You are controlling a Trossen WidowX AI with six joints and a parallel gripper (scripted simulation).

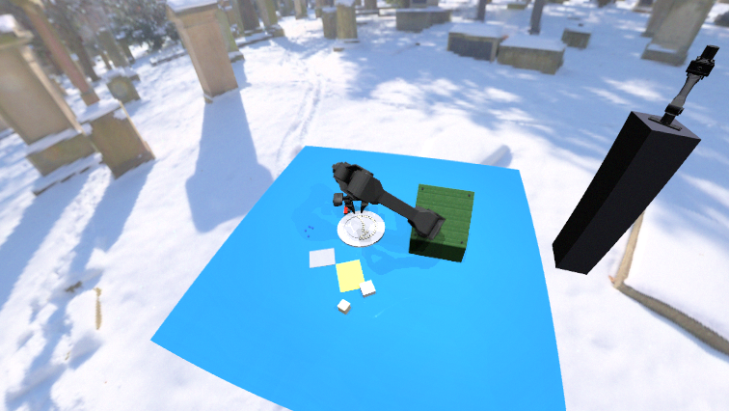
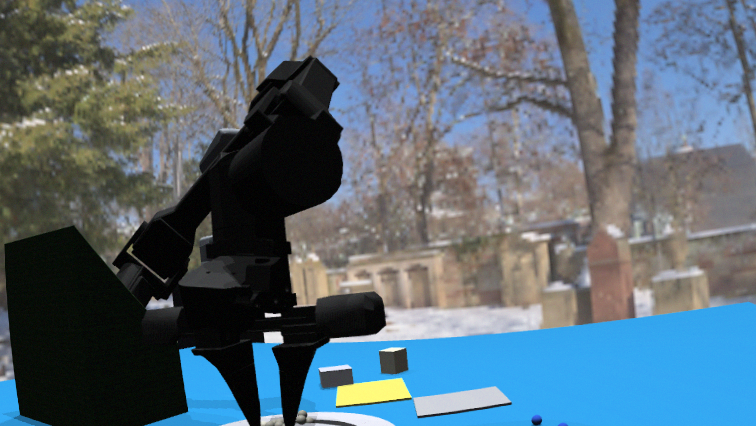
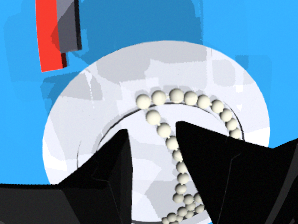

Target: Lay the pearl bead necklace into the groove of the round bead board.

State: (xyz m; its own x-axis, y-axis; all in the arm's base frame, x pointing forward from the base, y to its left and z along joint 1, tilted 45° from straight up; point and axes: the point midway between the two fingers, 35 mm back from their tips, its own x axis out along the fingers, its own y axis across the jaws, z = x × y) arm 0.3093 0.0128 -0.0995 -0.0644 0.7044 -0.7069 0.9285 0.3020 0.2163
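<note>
My gripper tip is now 5 cm to the right of the round white bead board, 3 cm past it and 3 cm above it. From my gripper tip the other things lie so: red object: 8 cm ahead, 6 cm to the right, 4 cm below; then grey tile: 24 cm to the left, 6 cm ahead, 4 cm below; then white strip: 23 cm to the right, 11 cm ahead, 4 cm below.
</note>
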